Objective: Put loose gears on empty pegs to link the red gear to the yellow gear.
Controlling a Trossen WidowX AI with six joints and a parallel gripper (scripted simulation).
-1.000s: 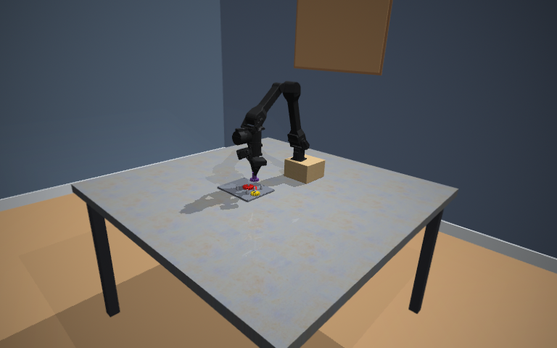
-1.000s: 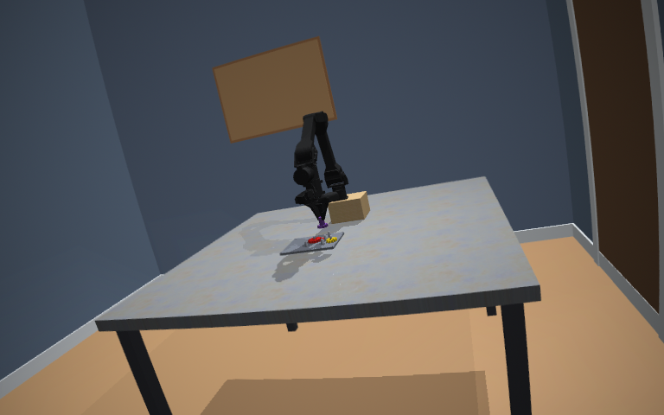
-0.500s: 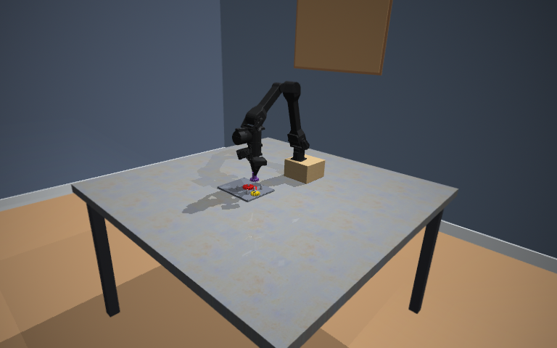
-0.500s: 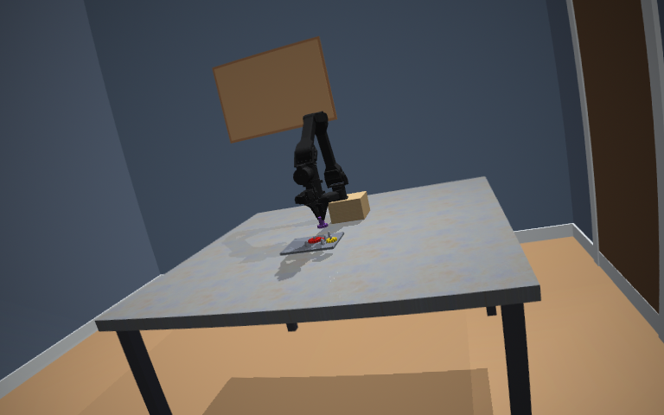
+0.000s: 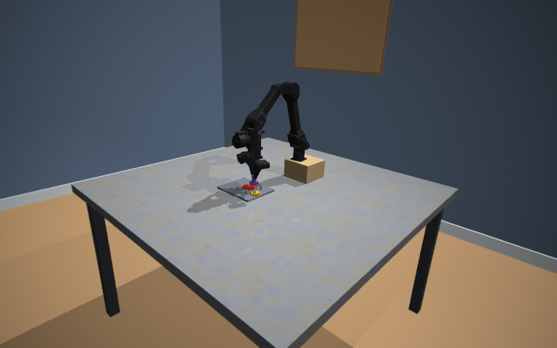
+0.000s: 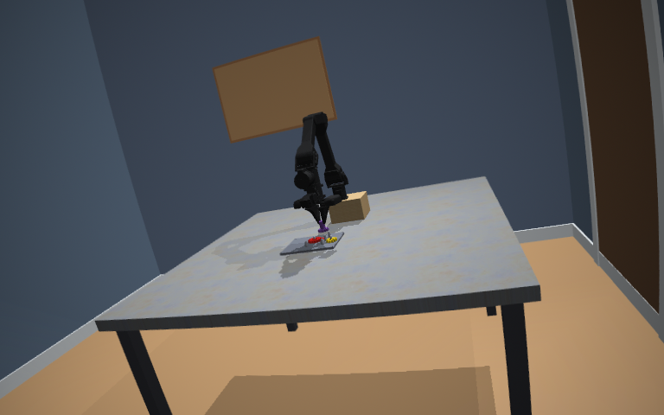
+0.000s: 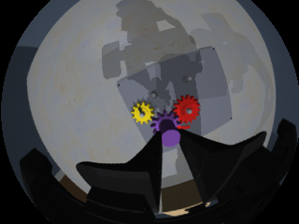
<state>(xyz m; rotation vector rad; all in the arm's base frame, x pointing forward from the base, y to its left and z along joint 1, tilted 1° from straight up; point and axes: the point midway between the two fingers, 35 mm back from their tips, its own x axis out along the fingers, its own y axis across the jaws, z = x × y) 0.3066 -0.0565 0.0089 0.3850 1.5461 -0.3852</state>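
Right now the yellow gear is 3 cm ahead of my gripper tip, 3 cm to the left of it and 6 cm below it. The rest, counted from my gripper tip: red gear: 1 cm behind, 4 cm to the right, 6 cm below; then purple gear: 1 cm below.
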